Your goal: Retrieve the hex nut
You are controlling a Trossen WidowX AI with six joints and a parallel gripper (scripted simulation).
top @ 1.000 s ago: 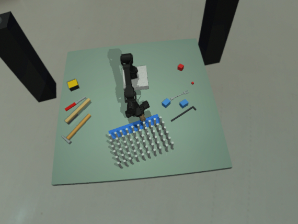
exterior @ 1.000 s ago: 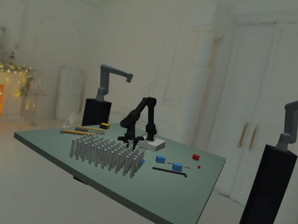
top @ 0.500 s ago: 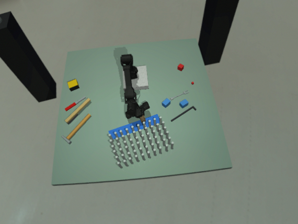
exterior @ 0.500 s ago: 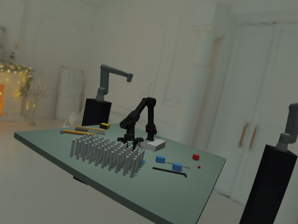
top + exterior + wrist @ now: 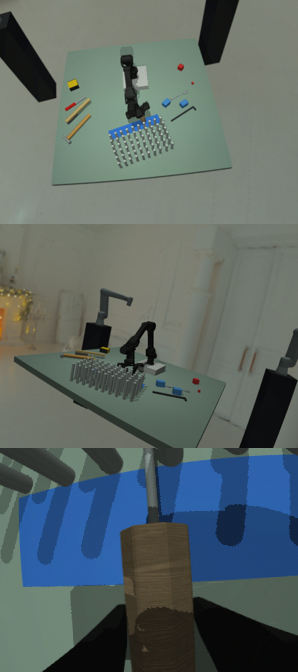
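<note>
Right now the blue taped strip is 60 mm ahead of my gripper tip, 70 mm to the right of it and 20 mm below it. Also, from my gripper tip: small red ball (210 mm behind, 490 mm to the left, 10 mm below); small wrench (120 mm behind, 340 mm to the left, 10 mm below); hex nut (210 mm ahead, 20 mm to the left, 10 mm below).
</note>
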